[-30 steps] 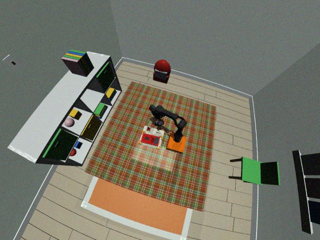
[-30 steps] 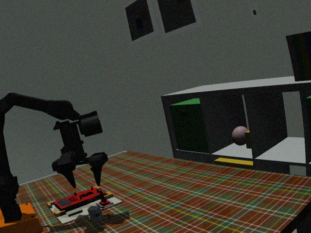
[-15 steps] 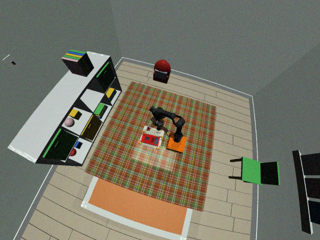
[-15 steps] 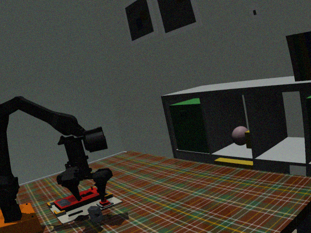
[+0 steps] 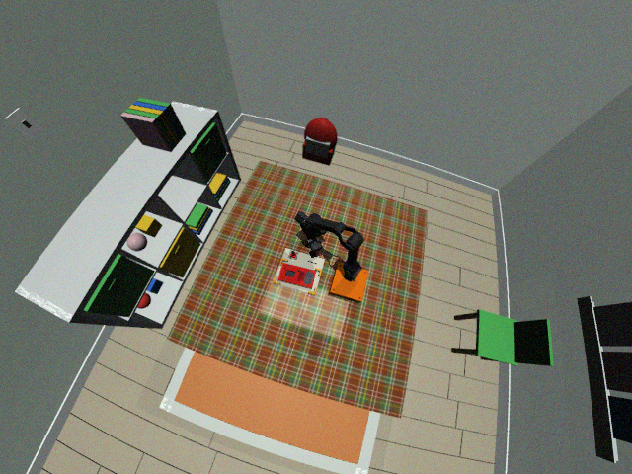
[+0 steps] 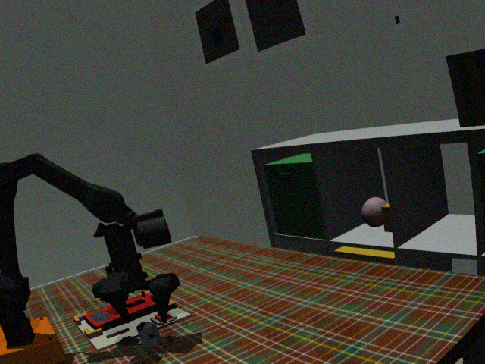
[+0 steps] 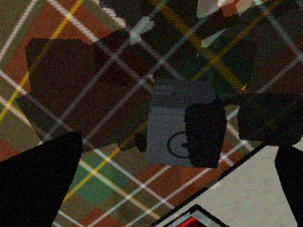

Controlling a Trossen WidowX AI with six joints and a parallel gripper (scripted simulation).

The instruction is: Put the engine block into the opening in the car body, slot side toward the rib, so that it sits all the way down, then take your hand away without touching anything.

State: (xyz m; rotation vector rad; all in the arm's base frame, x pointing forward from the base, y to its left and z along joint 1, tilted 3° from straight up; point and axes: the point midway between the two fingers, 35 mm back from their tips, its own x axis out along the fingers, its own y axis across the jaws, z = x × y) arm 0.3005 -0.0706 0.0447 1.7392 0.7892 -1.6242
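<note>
Now: gripper tip 3 cm above the grey engine block and 1 cm to the left of it. Round my gripper tip: grey base plate 19 cm to the left, 4 cm below, 2 cm behind.
</note>
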